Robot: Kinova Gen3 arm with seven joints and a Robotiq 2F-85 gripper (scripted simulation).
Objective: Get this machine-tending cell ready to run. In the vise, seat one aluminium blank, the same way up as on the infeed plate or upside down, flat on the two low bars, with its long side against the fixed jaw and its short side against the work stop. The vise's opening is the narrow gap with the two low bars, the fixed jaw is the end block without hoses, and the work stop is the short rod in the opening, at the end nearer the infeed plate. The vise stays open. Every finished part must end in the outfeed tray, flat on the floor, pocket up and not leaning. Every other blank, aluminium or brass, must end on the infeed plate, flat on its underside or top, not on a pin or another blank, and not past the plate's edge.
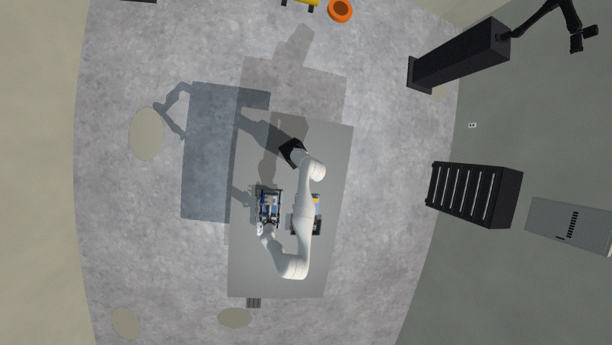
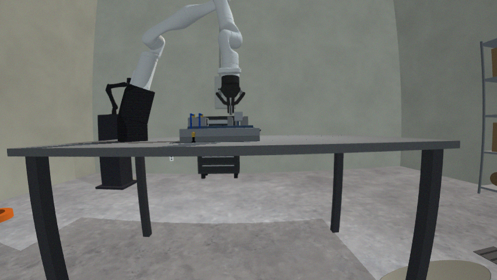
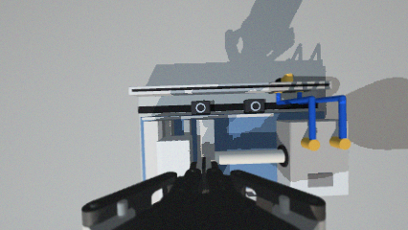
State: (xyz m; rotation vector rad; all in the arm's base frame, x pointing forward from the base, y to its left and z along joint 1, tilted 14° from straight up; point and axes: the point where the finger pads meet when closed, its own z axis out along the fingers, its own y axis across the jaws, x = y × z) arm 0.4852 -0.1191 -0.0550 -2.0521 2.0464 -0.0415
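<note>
My hand is 6 cm past the white rod and 5 cm above it. The rest, counted from my hand: brass blank 15 cm behind, 33 cm to the left, 10 cm below; then vise 4 cm behind, 9 cm below.
</note>
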